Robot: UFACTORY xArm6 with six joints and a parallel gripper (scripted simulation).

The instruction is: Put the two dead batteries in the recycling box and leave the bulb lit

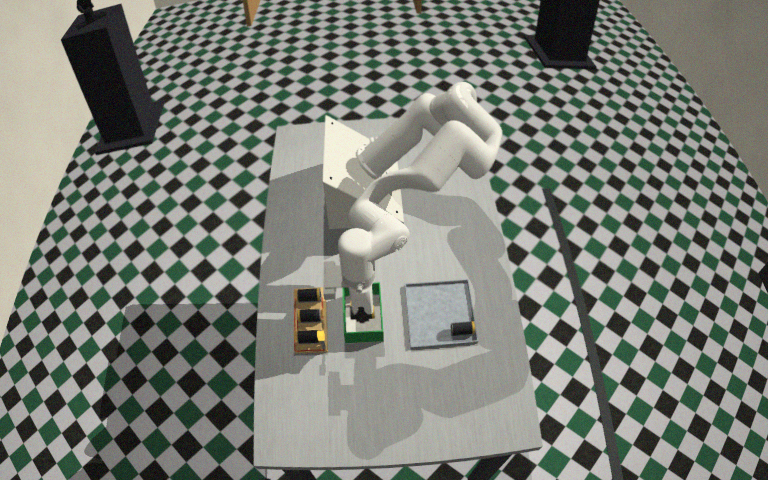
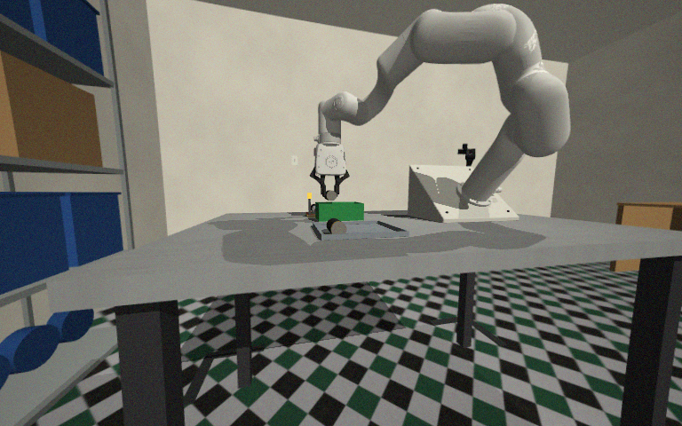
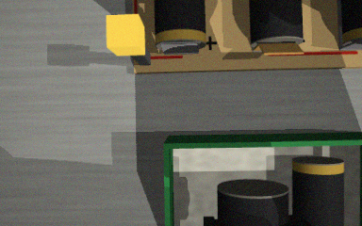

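Right now the green recycling box is 3 cm behind my hand and 8 cm below it. From my hand the other things lie so: grey tray: 1 cm behind, 21 cm to the left, 10 cm below.
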